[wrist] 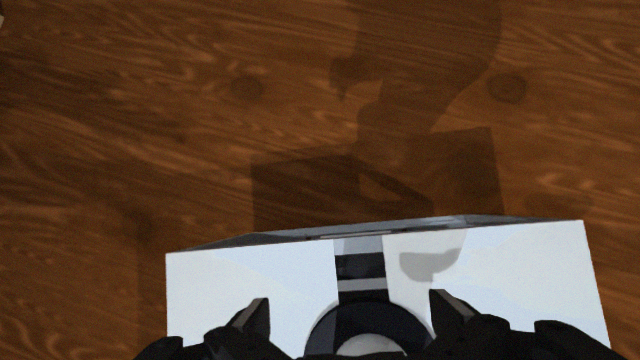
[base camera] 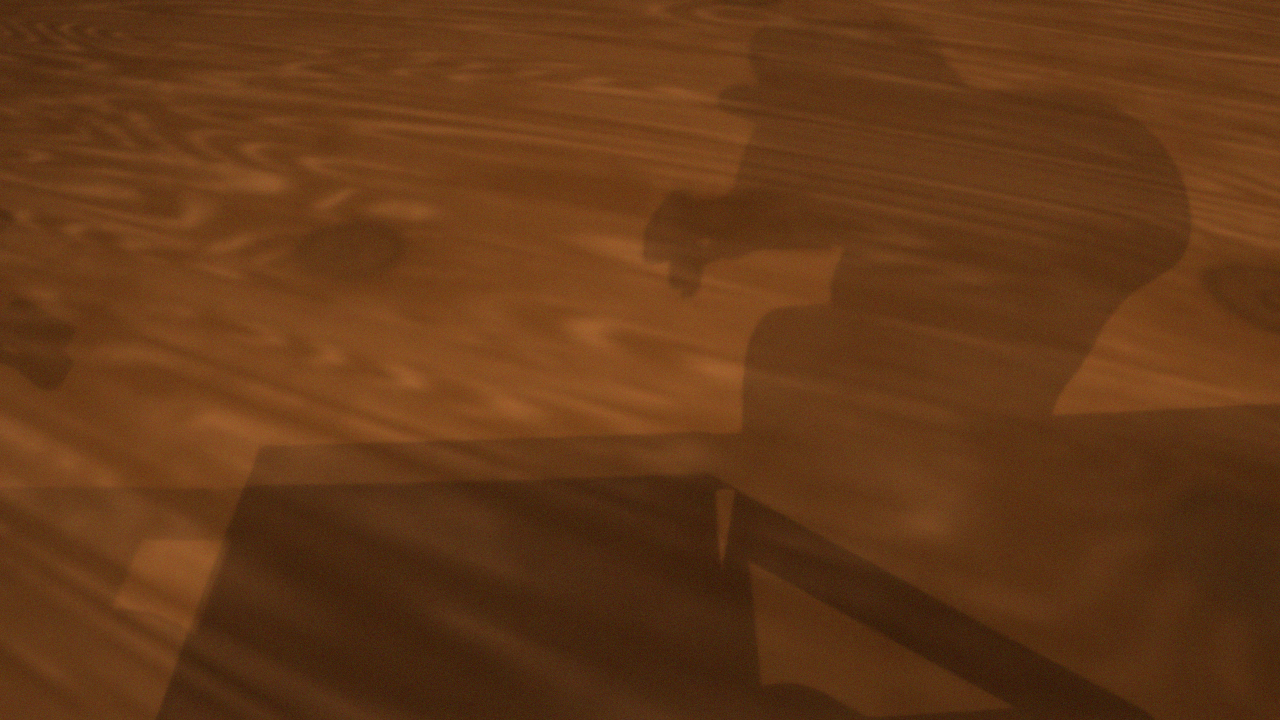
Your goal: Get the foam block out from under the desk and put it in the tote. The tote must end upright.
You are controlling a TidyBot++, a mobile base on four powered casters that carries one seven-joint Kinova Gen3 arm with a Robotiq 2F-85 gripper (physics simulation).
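Frame: origin at the arm's base, x ahead, y left, z up, level; centimetres.
Seen in the pictures: gripper, between the fingertips: (wrist: 348,311).
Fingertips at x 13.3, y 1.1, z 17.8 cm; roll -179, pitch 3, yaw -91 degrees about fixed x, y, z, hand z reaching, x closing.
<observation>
A point is followed by its place in that frame.
My gripper (wrist: 348,311) @[x 13.3, y 1.0, z 17.8 cm] is open, with its two black fingers wide apart at the bottom of the wrist view. Nothing shows between the fingertips except the robot's own base below them. The foam block, the desk and the tote do not show in the base camera view, and I cannot make them out in the wrist view.
The white top of my mobile base (wrist: 240,290) @[x 9.8, y 15.2, z -1.4 cm] fills the lower part of the wrist view. A brown wood-grain floor (base camera: 501,358) @[x 42.5, y 12.1, z -39.6 cm] (wrist: 150,100) @[x 55.4, y 55.3, z -39.7 cm] lies ahead, with dark shadows of the arm and base across it. A small pale thing at the wrist view's upper left edge is too cut off to tell.
</observation>
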